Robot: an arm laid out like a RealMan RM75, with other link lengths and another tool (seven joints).
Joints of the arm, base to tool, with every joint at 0 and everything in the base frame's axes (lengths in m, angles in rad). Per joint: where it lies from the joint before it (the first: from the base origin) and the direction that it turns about. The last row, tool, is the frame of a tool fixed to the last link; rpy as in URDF.
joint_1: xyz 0 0 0.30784 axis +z
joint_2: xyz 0 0 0 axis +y
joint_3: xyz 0 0 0.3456 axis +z
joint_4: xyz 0 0 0 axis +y
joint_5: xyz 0 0 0.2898 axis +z
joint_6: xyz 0 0 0 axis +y
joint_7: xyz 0 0 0.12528 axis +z
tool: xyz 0.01 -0.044 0.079 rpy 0 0.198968 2.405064
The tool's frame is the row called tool.
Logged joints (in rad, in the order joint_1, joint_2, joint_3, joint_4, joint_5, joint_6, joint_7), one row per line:
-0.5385, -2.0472, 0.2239, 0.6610, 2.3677, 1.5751, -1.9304
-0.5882, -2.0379, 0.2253, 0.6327, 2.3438, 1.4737, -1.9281
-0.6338, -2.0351, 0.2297, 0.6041, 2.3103, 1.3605, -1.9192
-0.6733, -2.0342, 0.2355, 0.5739, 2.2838, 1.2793, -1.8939
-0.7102, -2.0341, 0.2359, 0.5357, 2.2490, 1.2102, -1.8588
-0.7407, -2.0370, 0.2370, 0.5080, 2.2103, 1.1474, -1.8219
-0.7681, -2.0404, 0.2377, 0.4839, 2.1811, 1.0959, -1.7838
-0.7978, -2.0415, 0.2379, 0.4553, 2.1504, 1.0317, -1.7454
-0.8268, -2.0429, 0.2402, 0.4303, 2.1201, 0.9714, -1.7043
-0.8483, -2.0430, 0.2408, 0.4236, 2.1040, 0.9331, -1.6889
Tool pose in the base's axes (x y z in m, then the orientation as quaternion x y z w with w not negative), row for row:
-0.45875, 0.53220, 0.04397, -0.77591, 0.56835, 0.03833, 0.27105
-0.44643, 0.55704, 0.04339, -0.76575, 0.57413, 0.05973, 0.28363
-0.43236, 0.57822, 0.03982, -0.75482, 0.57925, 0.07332, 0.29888
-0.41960, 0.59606, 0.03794, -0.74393, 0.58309, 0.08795, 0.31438
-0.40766, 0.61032, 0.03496, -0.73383, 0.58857, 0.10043, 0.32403
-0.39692, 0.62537, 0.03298, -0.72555, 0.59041, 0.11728, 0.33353
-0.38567, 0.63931, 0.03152, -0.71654, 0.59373, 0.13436, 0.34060
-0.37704, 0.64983, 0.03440, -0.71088, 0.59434, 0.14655, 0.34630
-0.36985, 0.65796, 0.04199, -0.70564, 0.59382, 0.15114, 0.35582
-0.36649, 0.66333, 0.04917, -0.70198, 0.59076, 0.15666, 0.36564
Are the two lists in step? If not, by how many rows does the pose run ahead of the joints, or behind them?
The pose runs 2 rows ahead of the joints: the pose in row i belongs to the joints in row i + 2.
